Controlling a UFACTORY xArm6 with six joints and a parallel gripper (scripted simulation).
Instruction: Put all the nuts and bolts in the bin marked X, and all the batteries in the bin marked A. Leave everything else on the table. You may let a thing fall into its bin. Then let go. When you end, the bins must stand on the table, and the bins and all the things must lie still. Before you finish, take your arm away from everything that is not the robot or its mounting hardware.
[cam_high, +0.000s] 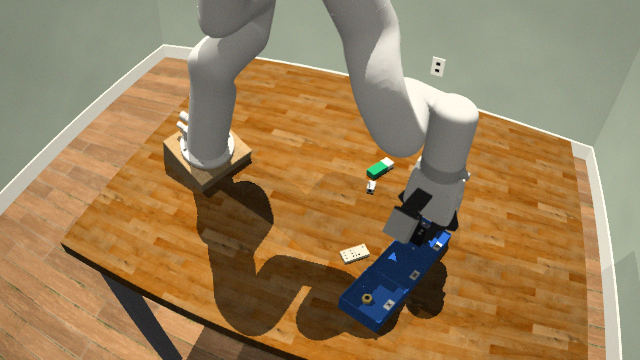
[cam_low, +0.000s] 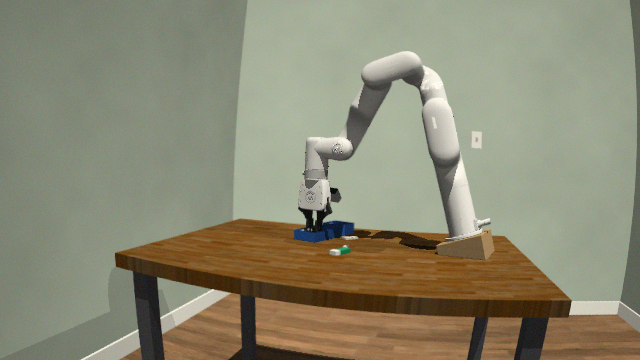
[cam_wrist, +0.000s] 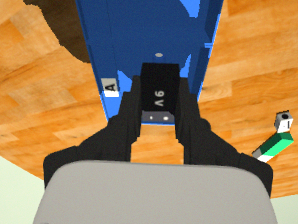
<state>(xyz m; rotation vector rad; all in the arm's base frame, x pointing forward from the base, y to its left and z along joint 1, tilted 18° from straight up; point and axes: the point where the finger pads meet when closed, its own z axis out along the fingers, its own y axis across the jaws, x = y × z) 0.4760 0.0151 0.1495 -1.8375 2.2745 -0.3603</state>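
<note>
The blue battery lies 4 cm below my hand. The rest, counted from my hand: black block battery: 1 cm to the left, 1 cm below; then blue bin: 8 cm to the right, 3 cm below, 1 cm behind; then white domino: 10 cm behind, 8 cm to the right, 4 cm below.
</note>
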